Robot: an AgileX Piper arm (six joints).
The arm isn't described. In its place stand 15 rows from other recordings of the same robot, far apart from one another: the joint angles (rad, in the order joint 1, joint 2, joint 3, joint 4, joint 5, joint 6), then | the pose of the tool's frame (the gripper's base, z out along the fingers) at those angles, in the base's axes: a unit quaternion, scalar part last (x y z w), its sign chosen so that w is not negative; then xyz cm.
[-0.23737 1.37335 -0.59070 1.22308 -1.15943 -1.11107] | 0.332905 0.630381 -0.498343 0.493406 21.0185 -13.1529 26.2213
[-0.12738 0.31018 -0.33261 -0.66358 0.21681 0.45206] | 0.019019 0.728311 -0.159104 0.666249 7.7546 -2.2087 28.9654
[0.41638 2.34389 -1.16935 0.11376 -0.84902 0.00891] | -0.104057 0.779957 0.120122 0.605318 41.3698 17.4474 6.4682
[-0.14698 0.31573 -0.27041 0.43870 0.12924 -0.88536] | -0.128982 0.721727 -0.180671 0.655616 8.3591 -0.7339 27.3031
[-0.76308 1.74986 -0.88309 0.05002 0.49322 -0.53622] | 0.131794 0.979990 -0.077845 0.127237 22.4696 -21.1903 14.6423
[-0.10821 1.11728 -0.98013 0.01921 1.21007 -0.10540] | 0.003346 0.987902 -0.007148 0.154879 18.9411 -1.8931 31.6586
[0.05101 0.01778 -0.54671 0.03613 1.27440 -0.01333] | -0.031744 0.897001 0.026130 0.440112 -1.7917 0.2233 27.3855
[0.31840 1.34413 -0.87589 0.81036 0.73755 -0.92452] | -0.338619 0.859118 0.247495 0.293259 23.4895 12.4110 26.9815
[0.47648 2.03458 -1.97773 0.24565 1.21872 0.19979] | -0.114935 0.967774 0.176657 0.137822 38.5652 22.2429 30.6017
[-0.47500 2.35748 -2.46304 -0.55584 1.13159 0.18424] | 0.263947 0.875728 -0.312694 0.256232 44.2994 -27.6689 30.3449
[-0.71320 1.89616 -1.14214 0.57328 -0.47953 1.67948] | 0.788612 0.012958 0.336985 0.514164 30.4818 -29.3811 21.8213
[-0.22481 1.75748 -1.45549 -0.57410 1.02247 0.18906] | 0.091144 0.947260 -0.265567 0.154484 35.3705 -12.4147 28.7542
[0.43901 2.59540 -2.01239 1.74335 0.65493 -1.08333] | -0.074664 0.798175 0.510078 0.311708 48.4046 28.7620 11.0773
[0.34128 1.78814 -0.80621 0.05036 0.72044 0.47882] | -0.087917 -0.995749 -0.006004 0.026790 25.2171 9.2773 11.7730
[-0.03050 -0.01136 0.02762 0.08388 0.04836 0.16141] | 0.094617 0.692584 0.078024 0.710836 5.6699 -0.1361 20.0179
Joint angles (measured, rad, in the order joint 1, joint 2, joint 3, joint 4, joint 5, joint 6), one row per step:
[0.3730 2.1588 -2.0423 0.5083 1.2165 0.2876]
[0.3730 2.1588 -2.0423 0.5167 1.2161 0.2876]
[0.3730 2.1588 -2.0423 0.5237 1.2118 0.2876]
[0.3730 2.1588 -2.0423 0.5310 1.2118 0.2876]
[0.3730 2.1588 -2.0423 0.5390 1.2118 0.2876]
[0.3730 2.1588 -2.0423 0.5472 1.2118 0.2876]
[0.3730 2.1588 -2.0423 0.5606 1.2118 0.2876]
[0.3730 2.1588 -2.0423 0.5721 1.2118 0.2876]
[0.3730 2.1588 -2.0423 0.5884 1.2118 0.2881]
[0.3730 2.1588 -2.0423 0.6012 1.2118 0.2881]
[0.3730 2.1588 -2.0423 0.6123 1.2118 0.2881]
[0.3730 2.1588 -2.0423 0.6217 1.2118 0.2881]
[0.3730 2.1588 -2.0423 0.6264 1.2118 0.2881]
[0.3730 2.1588 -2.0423 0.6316 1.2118 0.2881]
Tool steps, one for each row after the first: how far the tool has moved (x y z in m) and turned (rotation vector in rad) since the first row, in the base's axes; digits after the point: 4 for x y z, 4 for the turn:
[-0.0002 0.0006 0.0004 0.0079 0.0027 -0.0004]
[0.0000 0.0011 0.0008 0.0158 0.0018 -0.0028]
[-0.0002 0.0017 0.0011 0.0226 0.0044 -0.0030]
[-0.0004 0.0022 0.0014 0.0300 0.0074 -0.0032]
[-0.0006 0.0028 0.0018 0.0376 0.0104 -0.0035]
[-0.0009 0.0037 0.0024 0.0501 0.0153 -0.0039]
[-0.0012 0.0044 0.0029 0.0608 0.0195 -0.0043]
[-0.0016 0.0055 0.0037 0.0760 0.0257 -0.0052]
[-0.0019 0.0064 0.0043 0.0879 0.0304 -0.0056]
[-0.0022 0.0071 0.0048 0.0983 0.0344 -0.0059]
[-0.0024 0.0077 0.0053 0.1070 0.0379 -0.0062]
[-0.0025 0.0080 0.0055 0.1114 0.0396 -0.0064]
[-0.0027 0.0084 0.0058 0.1162 0.0415 -0.0065]

